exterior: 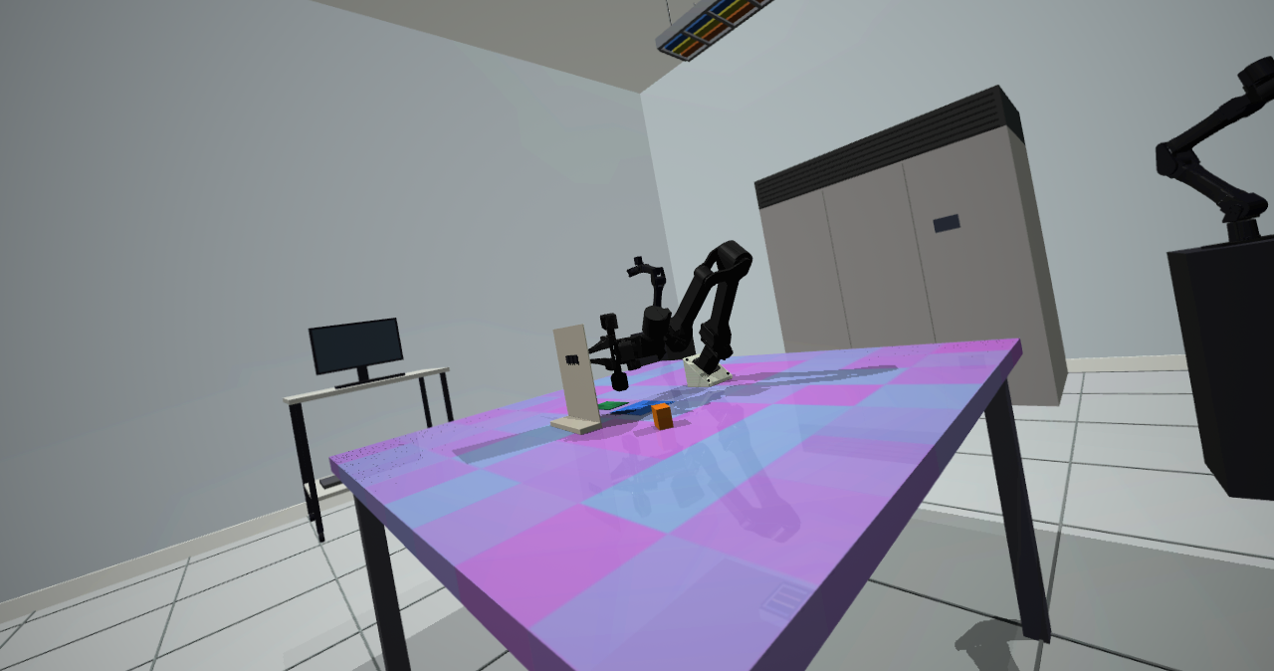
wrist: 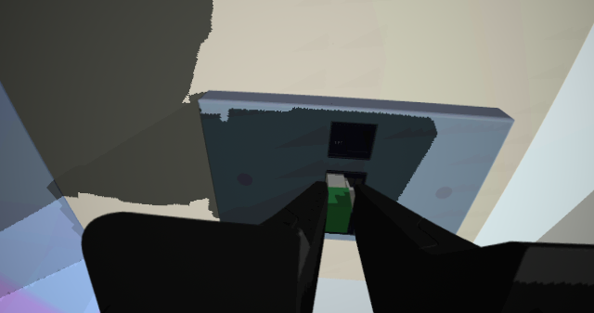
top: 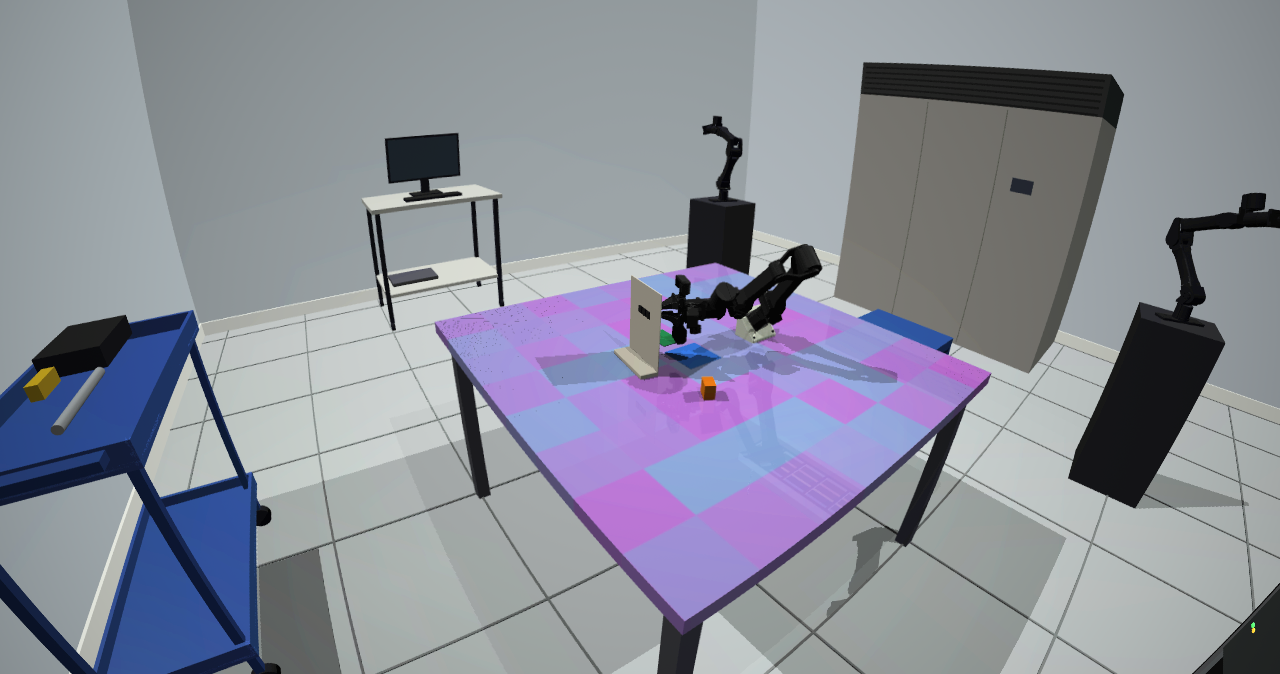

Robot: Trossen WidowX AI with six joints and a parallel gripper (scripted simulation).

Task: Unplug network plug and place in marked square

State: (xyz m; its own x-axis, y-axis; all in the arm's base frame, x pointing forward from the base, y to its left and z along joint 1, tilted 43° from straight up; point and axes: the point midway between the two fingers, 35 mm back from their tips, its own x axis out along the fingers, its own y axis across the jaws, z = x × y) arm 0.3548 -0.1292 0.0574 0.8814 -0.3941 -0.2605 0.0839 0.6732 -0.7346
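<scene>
My gripper tip is now 5 cm above the upright panel, 2 cm short of it and 1 cm to the left of it. Round my gripper tip: green plug right at my gripper tip; then thin white tab 1 cm ahead; then blue square 15 cm below, 13 cm behind, 5 cm to the left.
</scene>
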